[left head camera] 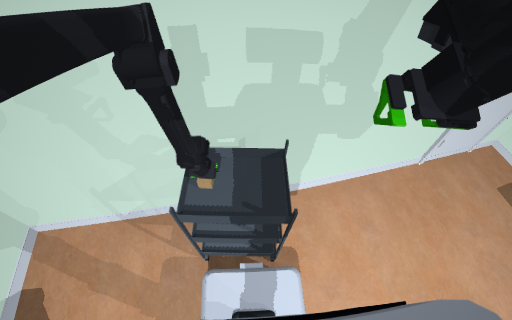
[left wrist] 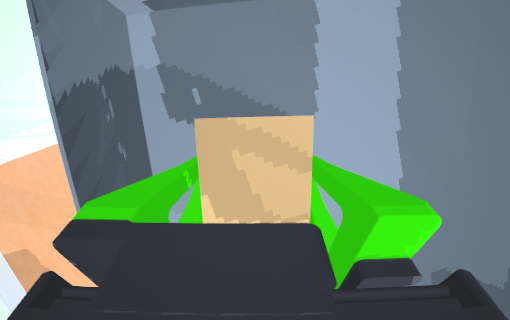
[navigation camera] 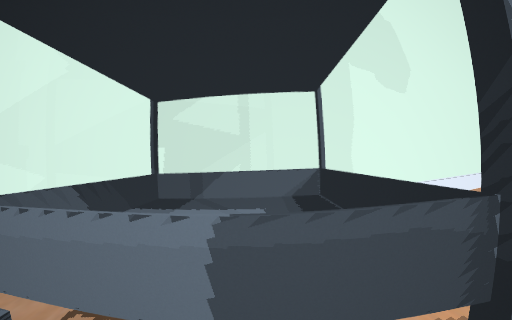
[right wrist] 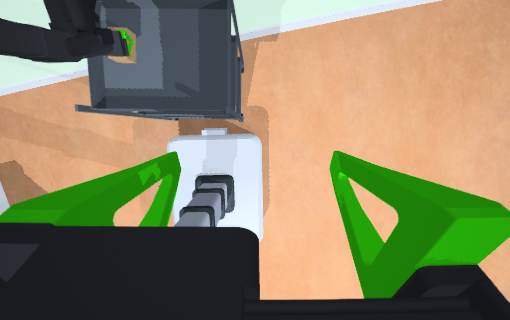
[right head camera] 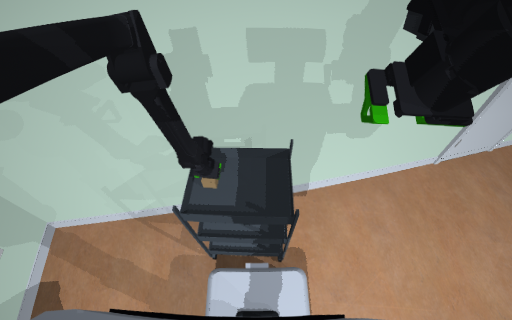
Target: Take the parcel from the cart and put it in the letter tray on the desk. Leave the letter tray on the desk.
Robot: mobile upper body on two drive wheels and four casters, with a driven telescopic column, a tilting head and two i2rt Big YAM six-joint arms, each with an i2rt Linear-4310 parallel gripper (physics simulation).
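Frame: origin at the left arm's base, x ahead, y left, z up, level; millimetres.
Seen in the pictures: left gripper, between the fingertips: (left head camera: 207, 173) (left wrist: 255, 160) (right wrist: 122, 40) (right head camera: 212, 173); right gripper, between the fingertips: (left head camera: 399, 121) (right wrist: 255, 159) (right head camera: 390, 118).
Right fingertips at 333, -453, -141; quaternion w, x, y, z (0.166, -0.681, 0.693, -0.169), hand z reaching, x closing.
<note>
A point is followed by its place in that frame, as x, y, z.
The tan box-shaped parcel (left head camera: 205, 183) @(579, -38, -707) (right head camera: 210, 183) @(579, -41, -709) (left wrist: 255, 200) @(625, -36, -697) (right wrist: 129, 59) @(580, -60, -713) is at the left side of the dark grey cart's (left head camera: 270, 180) @(612, -314, -747) (right head camera: 272, 180) @(613, -304, -747) (left wrist: 360, 100) @(673, -120, -747) (right wrist: 180, 55) @(598, -212, -747) (navigation camera: 300, 270) @(413, -245, -1241) top tray. My left gripper (left head camera: 204, 172) @(642, -38, -724) (right head camera: 208, 171) @(642, -38, -724) (left wrist: 255, 160) @(642, -38, -724) (right wrist: 122, 40) @(642, -38, -724) is shut on the parcel, with one green finger against each side. Whether the parcel touches the tray floor cannot be told. My right gripper (left head camera: 414, 122) @(334, -453, -141) (right head camera: 403, 121) @(334, -453, -141) (right wrist: 255, 159) @(334, -453, -141) is open and empty, high up at the right of the head views. The desk and the letter tray do not show.
The cart's top tray has raised walls, with lower shelves beneath and upright posts at its corners. My white base (left head camera: 217, 290) @(209, -48, -1150) (right head camera: 222, 290) @(202, -48, -1150) (right wrist: 245, 160) @(182, -398, -1149) stands close in front of the cart. A pale green wall is behind it. A white door (left head camera: 450, 140) @(1192, -2087, -1111) (right head camera: 475, 130) @(1189, -2067, -996) is at the right.
</note>
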